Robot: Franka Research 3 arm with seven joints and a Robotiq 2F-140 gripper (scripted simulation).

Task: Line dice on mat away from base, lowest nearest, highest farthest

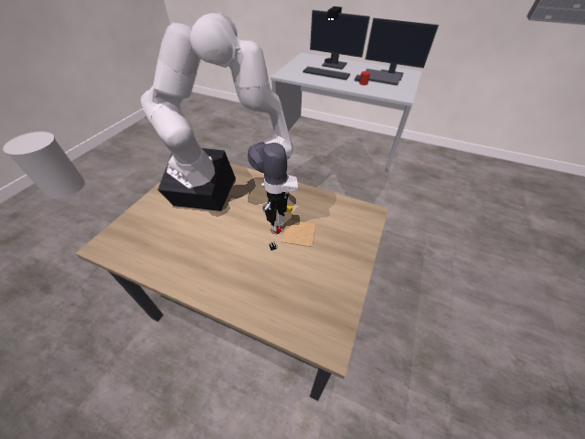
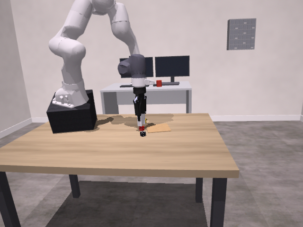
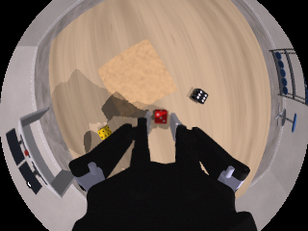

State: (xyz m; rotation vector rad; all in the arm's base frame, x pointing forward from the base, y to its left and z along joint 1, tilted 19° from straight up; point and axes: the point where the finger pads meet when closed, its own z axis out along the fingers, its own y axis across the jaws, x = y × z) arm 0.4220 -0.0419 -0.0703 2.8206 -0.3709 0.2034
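My gripper is now 50 mm above the red die. From my hand the other things lie so: yellow die (140 mm to the left, 50 mm below, 10 mm behind); black die (90 mm to the right, 50 mm below, 30 mm ahead); tan mat (100 mm ahead, 60 mm below, 40 mm to the left).
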